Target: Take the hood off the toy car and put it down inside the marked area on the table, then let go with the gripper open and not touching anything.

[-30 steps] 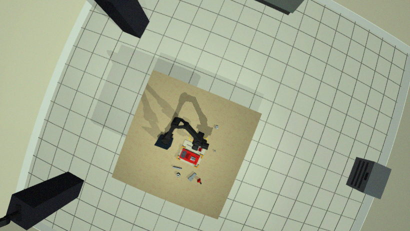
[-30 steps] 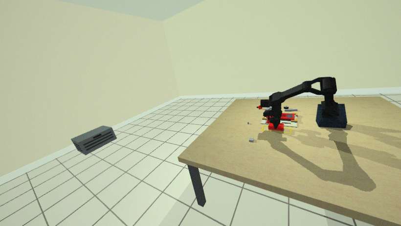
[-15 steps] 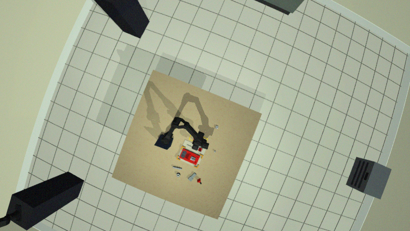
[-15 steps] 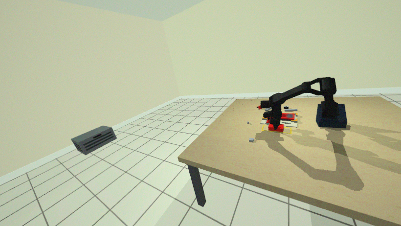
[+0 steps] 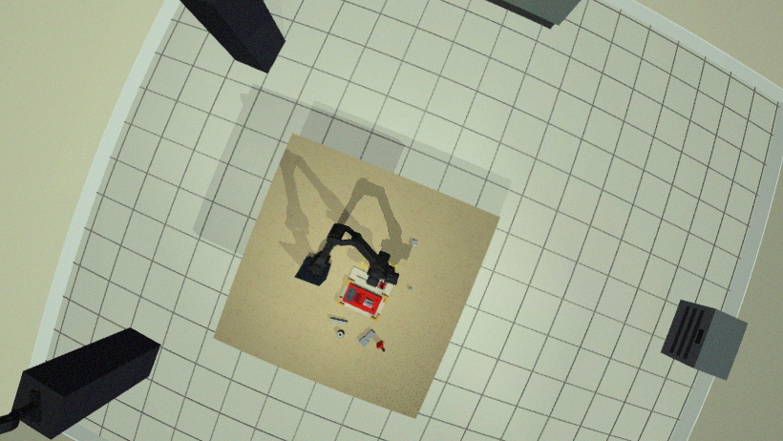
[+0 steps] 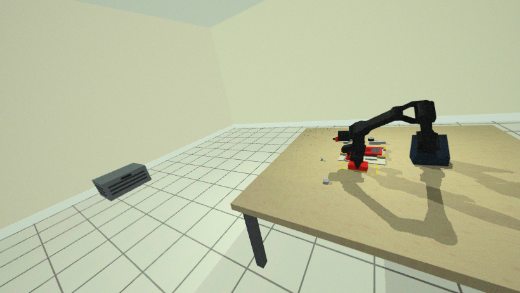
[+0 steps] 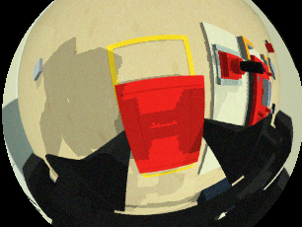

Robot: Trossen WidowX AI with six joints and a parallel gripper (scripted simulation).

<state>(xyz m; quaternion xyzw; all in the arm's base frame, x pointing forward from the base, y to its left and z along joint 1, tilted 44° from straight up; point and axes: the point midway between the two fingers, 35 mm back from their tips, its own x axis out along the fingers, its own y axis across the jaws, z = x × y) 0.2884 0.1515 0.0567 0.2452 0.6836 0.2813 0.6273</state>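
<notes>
Now: gripper tip right at the red hood. Round my gripper tip: wheel 450 mm to the right, 30 mm behind; then grey bar 380 mm to the right, 70 mm behind.
</notes>
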